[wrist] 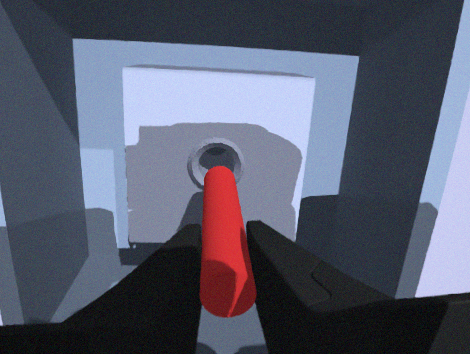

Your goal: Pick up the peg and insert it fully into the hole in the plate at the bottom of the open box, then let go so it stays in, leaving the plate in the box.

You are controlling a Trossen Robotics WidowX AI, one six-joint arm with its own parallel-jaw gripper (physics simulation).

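Frame: origin at the arm's base, x up, y back, z right, level; centimetres.
Seen in the pictures: gripper, between the fingertips: (224,236).
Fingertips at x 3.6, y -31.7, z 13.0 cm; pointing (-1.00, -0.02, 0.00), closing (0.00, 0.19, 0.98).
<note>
Offsets run from my fingertips to a thing's top centre. "spot": to the spot under its first point. Level surfaces: height alone.
My gripper (224,236) is shut on the red peg @(dy +0.3, dx +2.4, dz -0.1 cm) (222,220), with a dark finger on each side of it. The peg's far end overlaps the near edge of the hole in the view. The white square plate @(dy +0.0, dx -7.3, dz -0.1 cm) (170,95) lies on the bottom of the open box @(dy +0.0, dx -3.6, dz -0.1 cm) (225,25). The hole (216,156) has a grey bevelled ring around it and shows dark inside. The peg's end appears outside the hole, but its height above the plate is hard to tell. The near part of the plate is hidden by the fingers and the peg.
Dark box walls stand at the far side, at the left (45,150) and at the right (390,150), close around the fingers. The blue-grey box floor @(spot: dy +0.1, dx -12.6, dz +7.3 cm) (330,115) shows around the plate. A shadow covers much of the plate. A pale surface @(dx -13.3 cm) (452,240) shows outside the right wall.
</note>
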